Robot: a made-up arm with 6 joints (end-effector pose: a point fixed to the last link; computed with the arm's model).
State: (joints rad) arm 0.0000 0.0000 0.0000 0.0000 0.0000 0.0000
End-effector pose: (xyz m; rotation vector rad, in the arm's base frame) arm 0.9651 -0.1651 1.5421 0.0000 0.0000 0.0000
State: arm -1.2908 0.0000 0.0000 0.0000 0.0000 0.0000
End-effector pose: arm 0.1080 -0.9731 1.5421 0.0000 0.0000 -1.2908
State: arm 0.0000 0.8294 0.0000 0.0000 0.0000 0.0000
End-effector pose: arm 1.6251 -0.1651 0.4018 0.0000 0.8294 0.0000
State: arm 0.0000 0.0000 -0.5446 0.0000 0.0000 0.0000
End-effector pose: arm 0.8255 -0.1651 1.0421 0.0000 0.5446 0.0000
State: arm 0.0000 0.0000 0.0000 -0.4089 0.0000 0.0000
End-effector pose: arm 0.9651 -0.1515 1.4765 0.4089 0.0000 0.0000
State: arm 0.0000 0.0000 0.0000 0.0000 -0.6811 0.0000
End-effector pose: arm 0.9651 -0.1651 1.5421 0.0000 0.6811 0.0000
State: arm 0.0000 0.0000 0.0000 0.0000 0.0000 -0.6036
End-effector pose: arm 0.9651 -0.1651 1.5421 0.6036 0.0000 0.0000
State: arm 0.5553 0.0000 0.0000 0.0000 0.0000 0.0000
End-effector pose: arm 0.9071 0.3685 1.5421 0.0000 0.0000 0.5553
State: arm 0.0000 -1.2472 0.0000 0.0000 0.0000 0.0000
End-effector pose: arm -0.9444 -0.1651 1.5570 0.0000 -1.2472 0.0000
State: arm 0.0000 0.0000 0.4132 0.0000 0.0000 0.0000
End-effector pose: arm 0.8839 -0.1651 1.9296 0.0000 -0.4132 0.0000
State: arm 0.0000 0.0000 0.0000 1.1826 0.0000 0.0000
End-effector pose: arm 0.9651 -0.0625 1.6949 -1.1826 0.0000 0.0000
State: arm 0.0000 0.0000 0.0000 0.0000 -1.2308 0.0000
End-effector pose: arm 0.9651 -0.1651 1.5421 0.0000 1.2308 0.0000
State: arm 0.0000 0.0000 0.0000 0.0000 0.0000 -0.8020
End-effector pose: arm 0.9651 -0.1651 1.5421 0.8020 0.0000 0.0000
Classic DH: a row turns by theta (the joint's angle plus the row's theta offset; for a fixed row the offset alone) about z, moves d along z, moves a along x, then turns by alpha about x. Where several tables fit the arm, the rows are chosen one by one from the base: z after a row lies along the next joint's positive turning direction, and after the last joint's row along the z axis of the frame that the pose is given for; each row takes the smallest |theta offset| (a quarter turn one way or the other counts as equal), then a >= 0, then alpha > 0; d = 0 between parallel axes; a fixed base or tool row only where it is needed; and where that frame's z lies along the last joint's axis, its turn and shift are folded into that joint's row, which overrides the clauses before.
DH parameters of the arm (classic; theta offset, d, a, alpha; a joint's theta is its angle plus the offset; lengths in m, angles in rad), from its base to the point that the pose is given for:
joint 1: 0 0.2223 0 -1.5708
joint 2: -1.5708 0 1.3198 3.1416
joint 3: 0 0 0 -1.5708
joint 4: 0 -0.9651 0 1.5708
joint 5: 0 0.1651 0 -1.5708
joint 6: 1.5708 0 0 1.5708
tool (fixed): -1.5708 0 0 0

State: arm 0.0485 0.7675 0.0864 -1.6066 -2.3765 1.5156
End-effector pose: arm 1.5601 0.0816 0.4362 0.8447 0.3690 2.2966
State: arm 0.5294 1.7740 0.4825 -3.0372 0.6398 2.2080
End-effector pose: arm 1.2481 0.9205 -0.9765 0.0239 1.7833 -0.4717
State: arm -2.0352 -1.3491 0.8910 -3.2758 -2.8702 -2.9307
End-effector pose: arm 0.9989 1.6287 1.2557 0.9346 1.0064 -1.5882
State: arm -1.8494 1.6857 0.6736 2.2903 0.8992 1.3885
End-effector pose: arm -0.4256 -1.8836 -0.6815 -1.8925 0.6345 0.9089
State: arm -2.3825 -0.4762 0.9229 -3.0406 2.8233 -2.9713
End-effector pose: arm 0.4205 0.1725 2.3433 1.5812 0.7410 -1.8585
